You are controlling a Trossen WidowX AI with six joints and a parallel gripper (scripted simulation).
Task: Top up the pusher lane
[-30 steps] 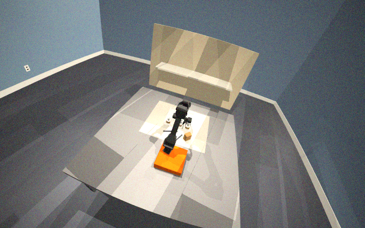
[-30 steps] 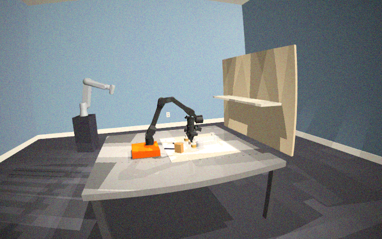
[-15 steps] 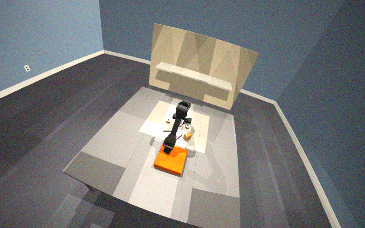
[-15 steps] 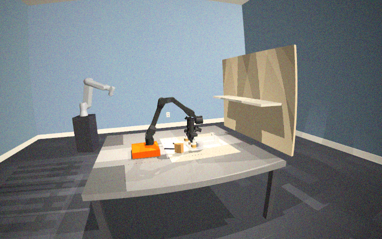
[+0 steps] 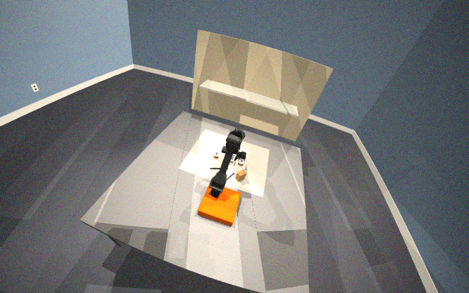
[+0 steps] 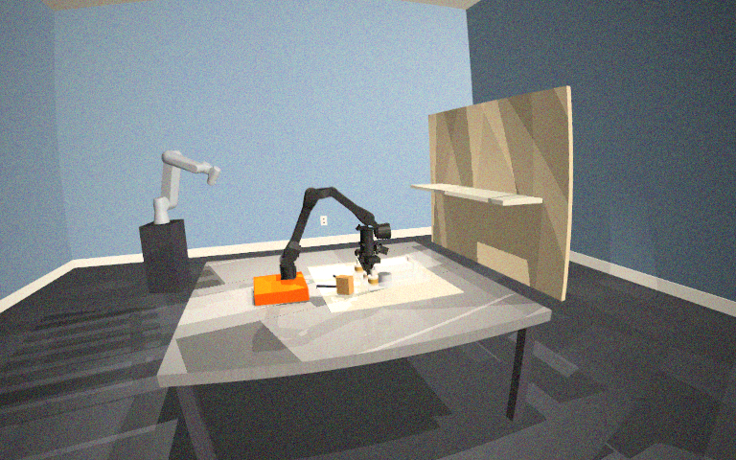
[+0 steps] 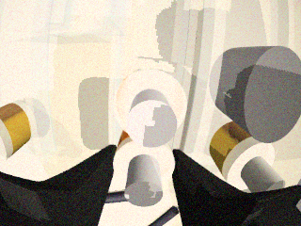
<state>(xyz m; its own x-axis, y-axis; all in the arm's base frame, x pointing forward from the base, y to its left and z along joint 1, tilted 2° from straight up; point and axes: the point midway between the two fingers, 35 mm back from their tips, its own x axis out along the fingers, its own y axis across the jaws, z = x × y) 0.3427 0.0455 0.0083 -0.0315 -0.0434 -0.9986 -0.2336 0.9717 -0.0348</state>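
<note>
Now: gripper tip 7 cm short of the grey lid and 6 cm to the left of it. From my gripper tip the other things lie so: pusher lane: 13 cm ahead, 6 cm to the left, 1 cm below; tan cube: 10 cm behind, 12 cm to the right; shelf: 49 cm ahead, 13 cm to the left, 33 cm above.
</note>
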